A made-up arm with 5 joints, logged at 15 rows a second.
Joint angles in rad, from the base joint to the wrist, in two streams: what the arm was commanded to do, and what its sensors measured. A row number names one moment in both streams.
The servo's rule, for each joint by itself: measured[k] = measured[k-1] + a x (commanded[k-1-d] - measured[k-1]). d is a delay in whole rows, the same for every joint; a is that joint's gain. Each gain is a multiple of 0.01, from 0.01 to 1. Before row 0 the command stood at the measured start. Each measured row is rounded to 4 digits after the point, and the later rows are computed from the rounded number. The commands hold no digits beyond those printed.
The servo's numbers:
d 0
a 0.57 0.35 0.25 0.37 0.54
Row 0, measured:
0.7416 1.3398 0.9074 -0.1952 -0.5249
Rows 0 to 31, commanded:
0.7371 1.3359 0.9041 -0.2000 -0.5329
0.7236 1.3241 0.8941 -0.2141 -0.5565
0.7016 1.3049 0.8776 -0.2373 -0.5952
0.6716 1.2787 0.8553 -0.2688 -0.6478
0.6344 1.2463 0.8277 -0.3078 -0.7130
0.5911 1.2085 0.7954 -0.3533 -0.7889
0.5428 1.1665 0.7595 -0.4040 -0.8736
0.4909 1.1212 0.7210 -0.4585 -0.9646
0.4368 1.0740 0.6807 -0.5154 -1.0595
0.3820 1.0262 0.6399 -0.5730 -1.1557
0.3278 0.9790 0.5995 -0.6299 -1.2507
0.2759 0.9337 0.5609 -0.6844 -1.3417
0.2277 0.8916 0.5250 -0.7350 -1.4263
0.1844 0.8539 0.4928 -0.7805 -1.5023
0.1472 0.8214 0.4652 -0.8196 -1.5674
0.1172 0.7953 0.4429 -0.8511 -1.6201
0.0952 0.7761 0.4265 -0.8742 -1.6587
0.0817 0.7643 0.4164 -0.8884 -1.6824
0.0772 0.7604 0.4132 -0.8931 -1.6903
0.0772 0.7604 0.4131 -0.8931 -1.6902
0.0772 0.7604 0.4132 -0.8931 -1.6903
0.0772 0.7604 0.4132 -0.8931 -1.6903
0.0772 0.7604 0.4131 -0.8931 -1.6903
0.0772 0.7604 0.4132 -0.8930 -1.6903
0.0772 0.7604 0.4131 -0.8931 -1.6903
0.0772 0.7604 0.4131 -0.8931 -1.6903
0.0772 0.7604 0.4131 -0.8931 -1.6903
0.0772 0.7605 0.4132 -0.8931 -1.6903
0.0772 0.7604 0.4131 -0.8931 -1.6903
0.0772 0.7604 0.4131 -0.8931 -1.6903
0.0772 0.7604 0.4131 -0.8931 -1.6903
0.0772 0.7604 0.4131 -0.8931 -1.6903
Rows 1 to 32, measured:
0.7390 1.3384 0.9066 -0.1970 -0.5292
0.7302 1.3334 0.9035 -0.2033 -0.5439
0.7139 1.3234 0.8970 -0.2159 -0.5716
0.6898 1.3078 0.8866 -0.2355 -0.6127
0.6582 1.2863 0.8719 -0.2623 -0.6669
0.6200 1.2591 0.8528 -0.2960 -0.7328
0.5760 1.2267 0.8295 -0.3360 -0.8088
0.5275 1.1898 0.8024 -0.3813 -0.8929
0.4758 1.1493 0.7720 -0.4309 -0.9829
0.4223 1.1062 0.7390 -0.4835 -1.0762
0.3684 1.0617 0.7041 -0.5377 -1.1704
0.3157 1.0169 0.6683 -0.5920 -1.2629
0.2655 0.9730 0.6325 -0.6449 -1.3511
0.2193 0.9313 0.5976 -0.6951 -1.4327
0.1782 0.8928 0.5645 -0.7412 -1.5054
0.1434 0.8587 0.5341 -0.7819 -1.5673
0.1159 0.8298 0.5072 -0.8161 -1.6167
0.0964 0.8069 0.4845 -0.8429 -1.6522
0.0855 0.7906 0.4667 -0.8615 -1.6728
0.0808 0.7800 0.4533 -0.8732 -1.6822
0.0787 0.7731 0.4433 -0.8806 -1.6866
0.0778 0.7687 0.4358 -0.8852 -1.6886
0.0775 0.7658 0.4301 -0.8881 -1.6895
0.0773 0.7639 0.4259 -0.8899 -1.6899
0.0772 0.7627 0.4227 -0.8911 -1.6901
0.0772 0.7619 0.4203 -0.8918 -1.6902
0.0772 0.7614 0.4185 -0.8923 -1.6903
0.0772 0.7611 0.4172 -0.8926 -1.6903
0.0772 0.7609 0.4162 -0.8928 -1.6903
0.0772 0.7607 0.4154 -0.8929 -1.6903
0.0772 0.7606 0.4148 -0.8930 -1.6903
0.0772 0.7605 0.4144 -0.8930 -1.6903

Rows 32 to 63, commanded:
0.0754 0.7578 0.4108 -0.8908 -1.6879
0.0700 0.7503 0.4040 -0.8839 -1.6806
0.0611 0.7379 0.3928 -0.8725 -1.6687
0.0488 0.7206 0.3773 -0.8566 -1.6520
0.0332 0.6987 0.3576 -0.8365 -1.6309
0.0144 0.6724 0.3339 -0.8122 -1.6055
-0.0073 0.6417 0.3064 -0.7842 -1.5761
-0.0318 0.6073 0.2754 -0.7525 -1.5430
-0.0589 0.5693 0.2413 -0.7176 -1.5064
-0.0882 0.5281 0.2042 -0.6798 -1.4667
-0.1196 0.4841 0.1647 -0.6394 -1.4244
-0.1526 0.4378 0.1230 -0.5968 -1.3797
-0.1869 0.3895 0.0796 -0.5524 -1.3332
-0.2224 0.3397 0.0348 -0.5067 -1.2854
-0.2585 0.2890 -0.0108 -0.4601 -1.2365
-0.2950 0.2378 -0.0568 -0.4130 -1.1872
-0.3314 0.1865 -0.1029 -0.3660 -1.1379
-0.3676 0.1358 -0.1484 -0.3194 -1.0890
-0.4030 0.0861 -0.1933 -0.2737 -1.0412
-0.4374 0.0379 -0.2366 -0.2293 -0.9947
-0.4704 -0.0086 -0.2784 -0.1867 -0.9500
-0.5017 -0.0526 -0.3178 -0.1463 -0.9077
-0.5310 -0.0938 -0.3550 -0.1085 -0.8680
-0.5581 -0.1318 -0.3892 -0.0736 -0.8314
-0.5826 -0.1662 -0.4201 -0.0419 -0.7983
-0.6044 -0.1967 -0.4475 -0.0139 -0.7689
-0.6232 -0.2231 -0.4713 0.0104 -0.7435
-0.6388 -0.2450 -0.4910 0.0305 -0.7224
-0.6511 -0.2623 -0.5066 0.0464 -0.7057
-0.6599 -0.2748 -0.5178 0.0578 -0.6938
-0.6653 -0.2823 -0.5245 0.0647 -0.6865
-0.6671 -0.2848 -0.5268 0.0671 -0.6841
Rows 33 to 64, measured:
0.0762 0.7596 0.4135 -0.8922 -1.6890
0.0727 0.7563 0.4111 -0.8891 -1.6845
0.0661 0.7499 0.4065 -0.8830 -1.6760
0.0562 0.7396 0.3992 -0.8732 -1.6630
0.0431 0.7253 0.3888 -0.8596 -1.6457
0.0267 0.7068 0.3751 -0.8421 -1.6240
0.0073 0.6840 0.3579 -0.8207 -1.5981
-0.0150 0.6572 0.3373 -0.7955 -1.5683
-0.0400 0.6264 0.3133 -0.7667 -1.5349
-0.0675 0.5920 0.2860 -0.7345 -1.4981
-0.0972 0.5542 0.2557 -0.6993 -1.4583
-0.1288 0.5135 0.2225 -0.6614 -1.4159
-0.1619 0.4701 0.1868 -0.6211 -1.3712
-0.1964 0.4245 0.1488 -0.5788 -1.3249
-0.2318 0.3771 0.1089 -0.5349 -1.2772
-0.2678 0.3283 0.0675 -0.4898 -1.2286
-0.3041 0.2787 0.0249 -0.4440 -1.1796
-0.3403 0.2287 -0.0184 -0.3979 -1.1307
-0.3760 0.1788 -0.0621 -0.3519 -1.0824
-0.4110 0.1295 -0.1057 -0.3065 -1.0350
-0.4449 0.0812 -0.1489 -0.2622 -0.9891
-0.4773 0.0344 -0.1911 -0.2193 -0.9451
-0.5079 -0.0105 -0.2321 -0.1783 -0.9035
-0.5365 -0.0530 -0.2714 -0.1396 -0.8646
-0.5628 -0.0926 -0.3086 -0.1035 -0.8288
-0.5865 -0.1290 -0.3433 -0.0703 -0.7965
-0.6074 -0.1619 -0.3753 -0.0404 -0.7679
-0.6253 -0.1910 -0.4042 -0.0142 -0.7433
-0.6400 -0.2160 -0.4298 0.0082 -0.7230
-0.6513 -0.2366 -0.4518 0.0266 -0.7072
-0.6593 -0.2526 -0.4700 0.0407 -0.6960
-0.6637 -0.2639 -0.4842 0.0505 -0.6896

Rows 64 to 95, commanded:
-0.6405 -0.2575 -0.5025 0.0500 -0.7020
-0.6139 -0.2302 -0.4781 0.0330 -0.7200
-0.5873 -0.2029 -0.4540 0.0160 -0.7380
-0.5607 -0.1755 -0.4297 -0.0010 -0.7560
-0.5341 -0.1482 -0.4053 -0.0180 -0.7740
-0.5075 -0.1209 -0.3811 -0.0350 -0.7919
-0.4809 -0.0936 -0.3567 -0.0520 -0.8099
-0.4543 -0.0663 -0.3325 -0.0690 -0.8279
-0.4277 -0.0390 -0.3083 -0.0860 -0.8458
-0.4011 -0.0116 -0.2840 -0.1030 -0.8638
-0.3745 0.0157 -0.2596 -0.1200 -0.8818
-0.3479 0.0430 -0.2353 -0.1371 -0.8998
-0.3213 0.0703 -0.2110 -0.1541 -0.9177
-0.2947 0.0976 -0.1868 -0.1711 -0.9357
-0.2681 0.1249 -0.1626 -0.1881 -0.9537
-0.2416 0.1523 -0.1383 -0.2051 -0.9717
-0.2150 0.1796 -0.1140 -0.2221 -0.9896
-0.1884 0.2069 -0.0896 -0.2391 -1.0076
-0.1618 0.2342 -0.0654 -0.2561 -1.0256
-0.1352 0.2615 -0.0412 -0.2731 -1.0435
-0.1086 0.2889 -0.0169 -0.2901 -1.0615
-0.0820 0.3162 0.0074 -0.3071 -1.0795
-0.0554 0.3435 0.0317 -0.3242 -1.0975
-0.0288 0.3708 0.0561 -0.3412 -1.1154
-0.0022 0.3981 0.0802 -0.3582 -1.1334
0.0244 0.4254 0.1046 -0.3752 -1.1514
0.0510 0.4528 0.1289 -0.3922 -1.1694
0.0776 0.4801 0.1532 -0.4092 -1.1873
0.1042 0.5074 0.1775 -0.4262 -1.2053
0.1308 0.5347 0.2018 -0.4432 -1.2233
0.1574 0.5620 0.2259 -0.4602 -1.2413
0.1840 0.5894 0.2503 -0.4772 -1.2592
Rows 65 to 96, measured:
-0.6505 -0.2617 -0.4888 0.0503 -0.6963
-0.6296 -0.2507 -0.4861 0.0439 -0.7091
-0.6055 -0.2340 -0.4781 0.0336 -0.7247
-0.5800 -0.2135 -0.4660 0.0208 -0.7416
-0.5538 -0.1906 -0.4508 0.0064 -0.7591
-0.5274 -0.1662 -0.4334 -0.0089 -0.7768
-0.5009 -0.1408 -0.4142 -0.0248 -0.7947
-0.4743 -0.1147 -0.3938 -0.0412 -0.8126
-0.4477 -0.0882 -0.3724 -0.0578 -0.8305
-0.4211 -0.0614 -0.3503 -0.0745 -0.8485
-0.3945 -0.0344 -0.3276 -0.0913 -0.8665
-0.3679 -0.0073 -0.3045 -0.1082 -0.8845
-0.3413 0.0199 -0.2811 -0.1252 -0.9024
-0.3147 0.0471 -0.2575 -0.1422 -0.9204
-0.2881 0.0743 -0.2338 -0.1592 -0.9384
-0.2616 0.1016 -0.2099 -0.1762 -0.9564
-0.2350 0.1289 -0.1859 -0.1932 -0.9743
-0.2084 0.1562 -0.1618 -0.2102 -0.9923
-0.1818 0.1835 -0.1377 -0.2272 -1.0103
-0.1552 0.2108 -0.1136 -0.2442 -1.0282
-0.1286 0.2381 -0.0894 -0.2612 -1.0462
-0.1020 0.2654 -0.0652 -0.2782 -1.0642
-0.0754 0.2927 -0.0410 -0.2952 -1.0822
-0.0488 0.3200 -0.0167 -0.3122 -1.1001
-0.0222 0.3473 0.0075 -0.3292 -1.1181
0.0044 0.3746 0.0318 -0.3462 -1.1361
0.0310 0.4020 0.0561 -0.3632 -1.1541
0.0576 0.4293 0.0804 -0.3802 -1.1720
0.0842 0.4566 0.1047 -0.3972 -1.1900
0.1108 0.4839 0.1290 -0.4142 -1.2080
0.1374 0.5112 0.1532 -0.4312 -1.2260
0.1640 0.5386 0.1775 -0.4482 -1.2439

